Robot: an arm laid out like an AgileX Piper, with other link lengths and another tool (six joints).
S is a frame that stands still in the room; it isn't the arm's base.
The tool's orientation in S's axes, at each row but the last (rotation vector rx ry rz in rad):
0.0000, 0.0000, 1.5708
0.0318, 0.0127, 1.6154
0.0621, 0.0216, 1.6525
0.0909, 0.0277, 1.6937
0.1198, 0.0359, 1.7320
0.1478, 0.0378, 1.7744
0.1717, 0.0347, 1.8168
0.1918, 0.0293, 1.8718
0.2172, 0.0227, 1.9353
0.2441, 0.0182, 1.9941
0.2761, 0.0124, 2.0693
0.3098, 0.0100, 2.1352
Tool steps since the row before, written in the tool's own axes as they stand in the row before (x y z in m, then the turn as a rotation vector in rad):
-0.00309, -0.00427, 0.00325, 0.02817, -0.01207, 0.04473
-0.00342, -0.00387, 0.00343, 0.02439, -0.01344, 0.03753
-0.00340, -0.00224, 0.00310, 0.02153, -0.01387, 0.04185
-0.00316, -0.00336, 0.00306, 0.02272, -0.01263, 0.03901
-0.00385, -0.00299, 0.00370, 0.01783, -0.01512, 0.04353
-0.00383, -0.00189, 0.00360, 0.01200, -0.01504, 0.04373
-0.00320, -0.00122, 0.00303, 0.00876, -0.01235, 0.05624
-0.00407, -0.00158, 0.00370, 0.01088, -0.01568, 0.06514
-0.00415, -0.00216, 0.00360, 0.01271, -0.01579, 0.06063
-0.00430, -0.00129, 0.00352, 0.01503, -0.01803, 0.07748
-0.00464, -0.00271, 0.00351, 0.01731, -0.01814, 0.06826
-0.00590, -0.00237, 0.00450, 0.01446, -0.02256, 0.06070
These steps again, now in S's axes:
0.00427, -0.00309, 0.00325, 0.01207, 0.02817, 0.04473
0.00411, -0.00328, 0.00328, 0.01340, 0.02454, 0.03745
0.00267, -0.00327, 0.00289, 0.01430, 0.02162, 0.04166
0.00394, -0.00282, 0.00267, 0.01271, 0.02275, 0.03897
0.00392, -0.00346, 0.00317, 0.01638, 0.01814, 0.04294
0.00304, -0.00355, 0.00306, 0.01750, 0.01242, 0.04269
0.00235, -0.00299, 0.00254, 0.01739, 0.00777, 0.05504
0.00323, -0.00366, 0.00298, 0.02122, 0.01012, 0.06368
0.00403, -0.00336, 0.00270, 0.01995, 0.01225, 0.05949
0.00353, -0.00367, 0.00258, 0.02406, 0.01365, 0.07609
0.00521, -0.00304, 0.00220, 0.02123, 0.01665, 0.06753
0.00604, -0.00406, 0.00278, 0.02466, 0.01760, 0.05903

